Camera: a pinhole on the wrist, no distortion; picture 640 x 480 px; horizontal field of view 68.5 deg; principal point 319.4 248.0 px. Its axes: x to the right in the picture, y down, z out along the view. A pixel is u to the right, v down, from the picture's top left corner.
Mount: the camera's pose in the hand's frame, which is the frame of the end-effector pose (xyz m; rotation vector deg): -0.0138 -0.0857 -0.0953 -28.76 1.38 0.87
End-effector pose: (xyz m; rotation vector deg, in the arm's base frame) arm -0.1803 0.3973 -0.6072 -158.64 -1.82 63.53
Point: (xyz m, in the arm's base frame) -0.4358 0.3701 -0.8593
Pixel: 308 175
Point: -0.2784 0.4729 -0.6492
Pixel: 250 52
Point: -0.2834 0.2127 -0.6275
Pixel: outside the picture
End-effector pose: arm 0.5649 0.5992 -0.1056 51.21 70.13 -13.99
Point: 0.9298 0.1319 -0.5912
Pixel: outside the picture
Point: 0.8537 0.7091 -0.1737
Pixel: 606 462
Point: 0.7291 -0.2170 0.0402
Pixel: outside the picture
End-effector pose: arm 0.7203 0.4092 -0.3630 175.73 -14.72 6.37
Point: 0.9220 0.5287 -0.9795
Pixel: outside the picture
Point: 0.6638 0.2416 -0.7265
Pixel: 272 237
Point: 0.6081 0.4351 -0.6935
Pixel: 155 75
